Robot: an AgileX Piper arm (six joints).
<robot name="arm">
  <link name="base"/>
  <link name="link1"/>
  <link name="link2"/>
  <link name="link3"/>
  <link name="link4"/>
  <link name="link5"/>
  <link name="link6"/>
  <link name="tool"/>
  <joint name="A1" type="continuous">
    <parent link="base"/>
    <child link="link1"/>
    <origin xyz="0 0 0.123" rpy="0 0 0"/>
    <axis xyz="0 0 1"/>
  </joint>
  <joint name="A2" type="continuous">
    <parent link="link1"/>
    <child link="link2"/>
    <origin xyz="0 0 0" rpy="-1.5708 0 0"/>
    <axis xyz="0 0 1"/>
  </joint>
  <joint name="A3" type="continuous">
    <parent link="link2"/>
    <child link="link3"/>
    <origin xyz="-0.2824 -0.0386 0" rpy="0 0 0"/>
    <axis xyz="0 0 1"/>
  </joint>
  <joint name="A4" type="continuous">
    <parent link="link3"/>
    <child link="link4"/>
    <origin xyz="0.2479 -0.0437 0" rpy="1.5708 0 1.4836"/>
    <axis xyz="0 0 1"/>
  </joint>
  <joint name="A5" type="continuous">
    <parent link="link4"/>
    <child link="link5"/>
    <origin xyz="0 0 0" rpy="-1.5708 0 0"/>
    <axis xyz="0 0 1"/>
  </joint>
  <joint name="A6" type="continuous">
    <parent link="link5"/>
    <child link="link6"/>
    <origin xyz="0 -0.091 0" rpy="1.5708 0 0"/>
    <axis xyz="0 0 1"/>
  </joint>
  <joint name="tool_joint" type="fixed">
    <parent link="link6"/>
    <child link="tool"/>
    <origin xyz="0 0 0" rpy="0 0 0"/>
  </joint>
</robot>
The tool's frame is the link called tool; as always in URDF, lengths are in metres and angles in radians. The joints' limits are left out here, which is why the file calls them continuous.
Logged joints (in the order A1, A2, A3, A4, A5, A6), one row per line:
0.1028 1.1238 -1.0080 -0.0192 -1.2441 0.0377
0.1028 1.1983 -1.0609 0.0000 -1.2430 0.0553
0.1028 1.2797 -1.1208 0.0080 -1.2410 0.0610
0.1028 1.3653 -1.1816 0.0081 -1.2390 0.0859
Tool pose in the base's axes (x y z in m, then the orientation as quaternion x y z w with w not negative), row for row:
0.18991 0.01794 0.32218 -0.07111 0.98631 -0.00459 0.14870
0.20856 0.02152 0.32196 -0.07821 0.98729 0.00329 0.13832
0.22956 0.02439 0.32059 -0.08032 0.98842 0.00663 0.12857
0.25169 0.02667 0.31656 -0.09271 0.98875 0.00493 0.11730
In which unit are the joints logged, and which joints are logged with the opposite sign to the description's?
The joints are logged in radians. Opposite sign: A5, A6.
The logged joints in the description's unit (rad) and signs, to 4 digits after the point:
0.1028 1.1238 -1.0080 -0.0192 1.2441 -0.0377
0.1028 1.1983 -1.0609 0.0000 1.2430 -0.0553
0.1028 1.2797 -1.1208 0.0080 1.2410 -0.0610
0.1028 1.3653 -1.1816 0.0081 1.2390 -0.0859

